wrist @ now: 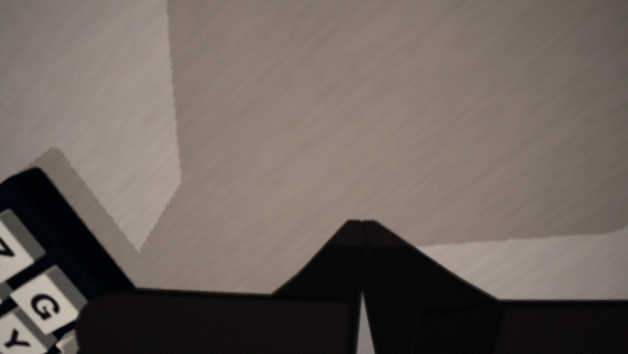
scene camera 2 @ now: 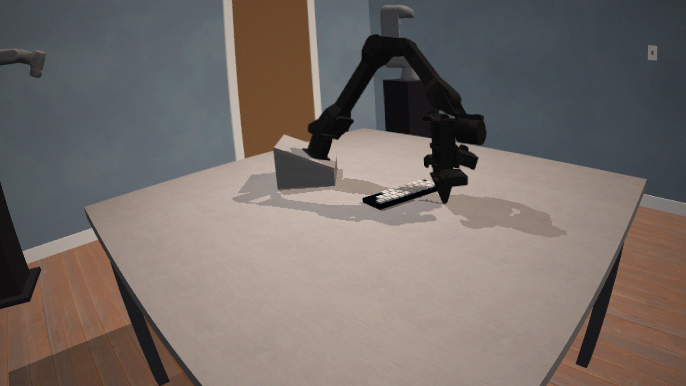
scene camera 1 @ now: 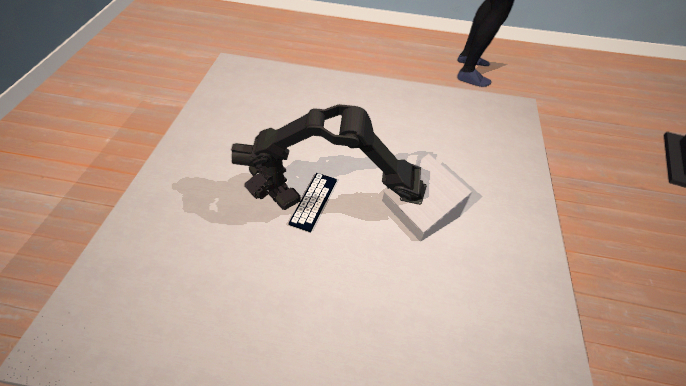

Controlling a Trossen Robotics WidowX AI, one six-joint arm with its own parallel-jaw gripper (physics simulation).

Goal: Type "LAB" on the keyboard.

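Frame: origin at the arm's base, x ahead, y right, z down, level; centimetres.
Seen in the pictures: gripper, fingertip midpoint: [wrist: 360,234] [scene camera 2: 444,203] [scene camera 1: 276,201]; arm's base at its link origin: [scene camera 2: 316,154] [scene camera 1: 413,192].
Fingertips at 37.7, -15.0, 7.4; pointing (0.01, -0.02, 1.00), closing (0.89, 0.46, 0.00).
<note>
Offsets run from my fingertips to a thing's top centre, as dx, dy, dz. Level surfaces: height alone.
The keyboard {-10.5, +4.5, -1.8} [scene camera 1: 307,212] [scene camera 2: 400,194] [wrist: 70,235] is a dark slab with white lettered keys, lying flat on the table. In the wrist view its corner is at the lower left, with the G key {-8.9, -2.6, -1.8} [wrist: 45,306] and parts of the Z and Y keys showing; the L, A and B keys do not show there. My gripper [scene camera 2: 445,199] [wrist: 360,234] is shut, its fingertips together with nothing between them. It points down beside the keyboard's long edge, low over the table top. In scene camera 1 the arm hides the fingertips.
The arm's base stands on a grey wedge block [scene camera 1: 440,195] [scene camera 2: 305,172] on the table {dz +0.0} [scene camera 1: 300,310] [scene camera 2: 325,280]. The arm arches over the table. A person's legs [scene camera 1: 482,35] show beyond the table's far edge in scene camera 1.
</note>
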